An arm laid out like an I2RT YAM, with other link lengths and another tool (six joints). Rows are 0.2 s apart.
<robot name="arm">
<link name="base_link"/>
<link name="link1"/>
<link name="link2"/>
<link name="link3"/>
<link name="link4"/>
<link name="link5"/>
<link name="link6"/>
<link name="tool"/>
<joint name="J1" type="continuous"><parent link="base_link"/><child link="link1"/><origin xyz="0.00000 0.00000 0.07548"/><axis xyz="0 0 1"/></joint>
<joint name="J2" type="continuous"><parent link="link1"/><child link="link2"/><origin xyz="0.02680 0.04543 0.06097"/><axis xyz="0 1 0"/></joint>
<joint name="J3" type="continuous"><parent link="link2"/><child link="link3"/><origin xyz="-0.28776 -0.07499 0.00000"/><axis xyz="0 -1 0"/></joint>
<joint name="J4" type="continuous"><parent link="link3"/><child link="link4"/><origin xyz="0.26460 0.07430 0.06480"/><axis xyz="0 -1 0"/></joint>
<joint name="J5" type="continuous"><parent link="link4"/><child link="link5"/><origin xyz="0.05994 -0.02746 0.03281"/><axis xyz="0 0 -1"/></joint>
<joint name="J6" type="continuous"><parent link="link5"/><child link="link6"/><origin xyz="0.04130 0.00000 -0.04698"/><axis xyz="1 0 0"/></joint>
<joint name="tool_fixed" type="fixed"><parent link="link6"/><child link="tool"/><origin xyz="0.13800 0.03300 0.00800" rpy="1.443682 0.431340 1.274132"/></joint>
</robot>
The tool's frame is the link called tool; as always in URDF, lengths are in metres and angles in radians. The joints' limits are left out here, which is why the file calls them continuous.
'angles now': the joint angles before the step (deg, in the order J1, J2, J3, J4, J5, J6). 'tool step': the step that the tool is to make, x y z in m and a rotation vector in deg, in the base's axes. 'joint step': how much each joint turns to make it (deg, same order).
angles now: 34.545 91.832 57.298 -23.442 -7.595 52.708
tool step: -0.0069 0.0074 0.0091 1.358 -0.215 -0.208
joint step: 1.523 -1.318 -0.004 -0.091 0.105 2.006
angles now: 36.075 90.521 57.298 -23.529 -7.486 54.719
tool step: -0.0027 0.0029 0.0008 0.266 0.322 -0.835
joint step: 0.899 -0.162 0.000 -0.052 0.613 1.685
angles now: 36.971 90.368 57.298 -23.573 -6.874 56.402
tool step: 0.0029 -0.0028 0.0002 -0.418 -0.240 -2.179
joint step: 0.343 -0.116 0.001 0.014 1.788 1.851
